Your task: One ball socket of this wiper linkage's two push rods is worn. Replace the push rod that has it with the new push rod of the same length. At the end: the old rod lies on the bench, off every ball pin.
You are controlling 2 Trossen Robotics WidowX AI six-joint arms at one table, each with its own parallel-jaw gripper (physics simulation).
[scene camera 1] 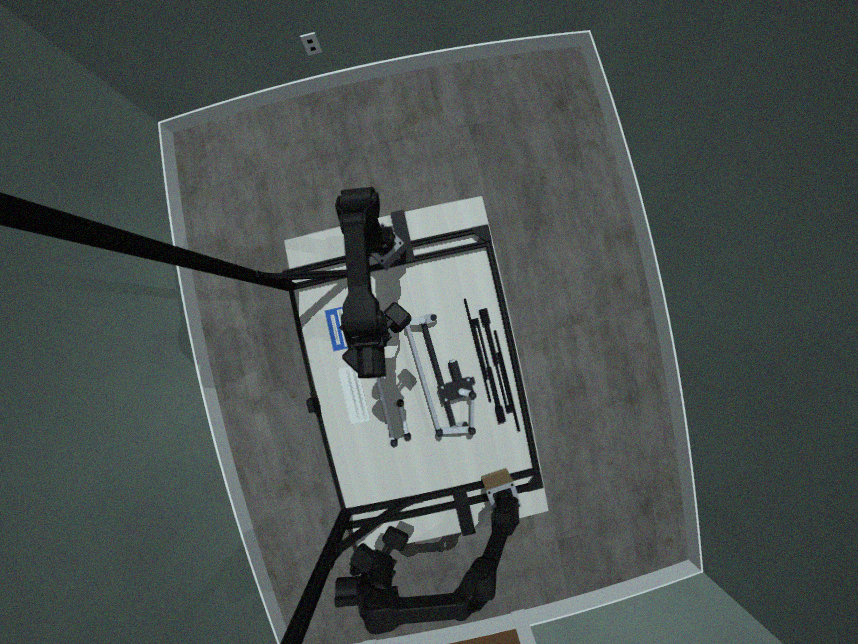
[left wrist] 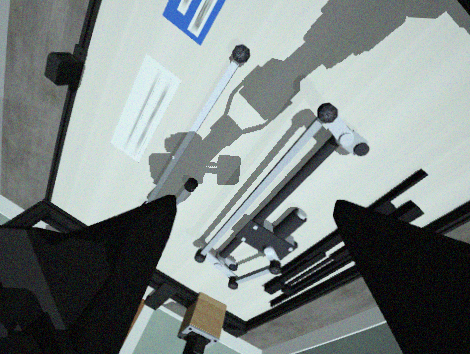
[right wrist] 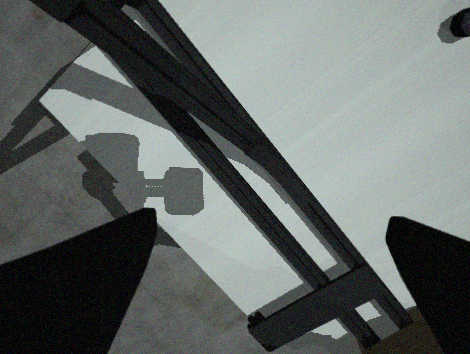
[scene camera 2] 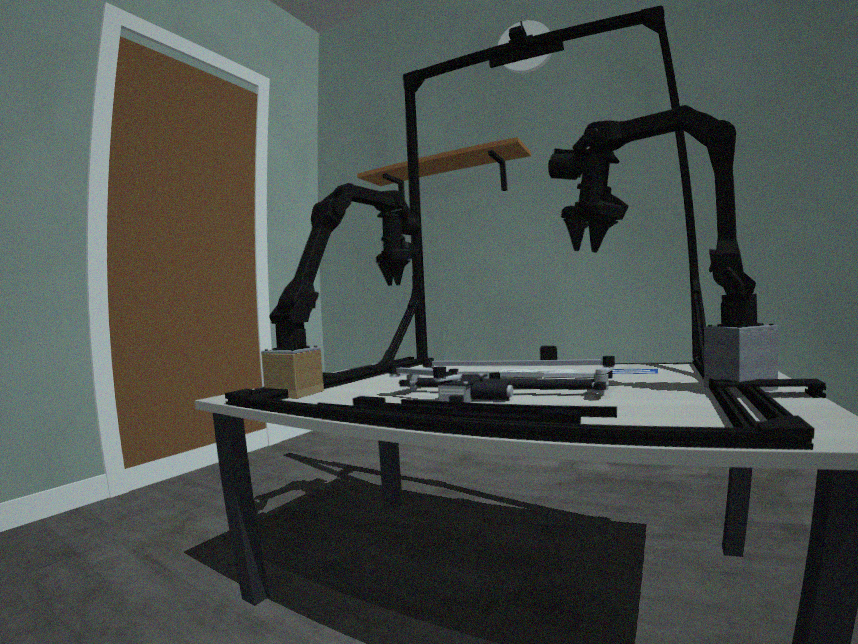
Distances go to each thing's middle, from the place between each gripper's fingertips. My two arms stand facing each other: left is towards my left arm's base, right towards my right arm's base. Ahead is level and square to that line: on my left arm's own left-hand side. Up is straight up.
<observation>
Now: right hand 370 mm short of the wiper linkage (scene camera 2: 463, 387), 340 mm to the right of it and 220 mm above it.
The wiper linkage lies 11 cm ahead of my left hand, 19 cm to the right of it and 26 cm below it.
</observation>
